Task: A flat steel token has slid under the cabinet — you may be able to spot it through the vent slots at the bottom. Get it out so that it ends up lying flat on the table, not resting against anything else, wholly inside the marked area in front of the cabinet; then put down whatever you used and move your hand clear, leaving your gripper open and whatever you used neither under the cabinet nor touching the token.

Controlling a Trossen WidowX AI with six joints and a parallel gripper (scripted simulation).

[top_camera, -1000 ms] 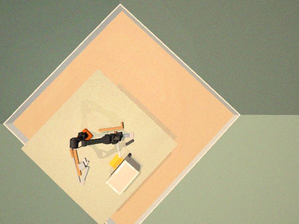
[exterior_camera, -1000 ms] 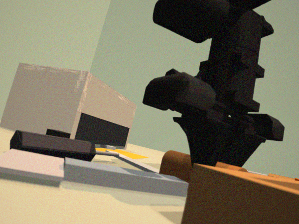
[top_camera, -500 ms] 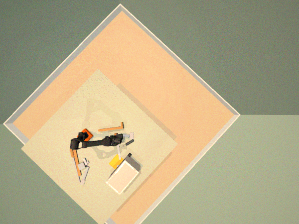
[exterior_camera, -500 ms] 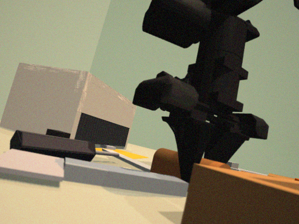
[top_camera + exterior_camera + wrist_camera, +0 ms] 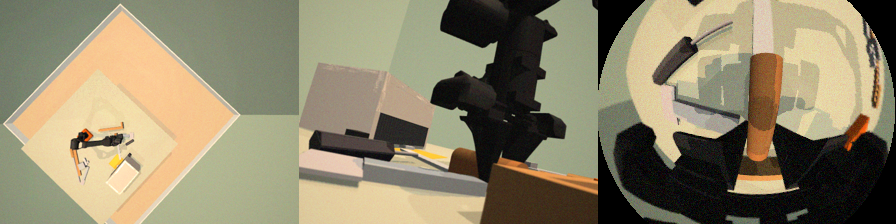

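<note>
Now: gripper tip 140 mm short of the dark screwdriver and 40 mm to the right of it. Round my gripper tip: token (290 mm ahead, 200 mm to the right, 10 mm below); orange stick (40 mm behind, 540 mm to the right).
</note>
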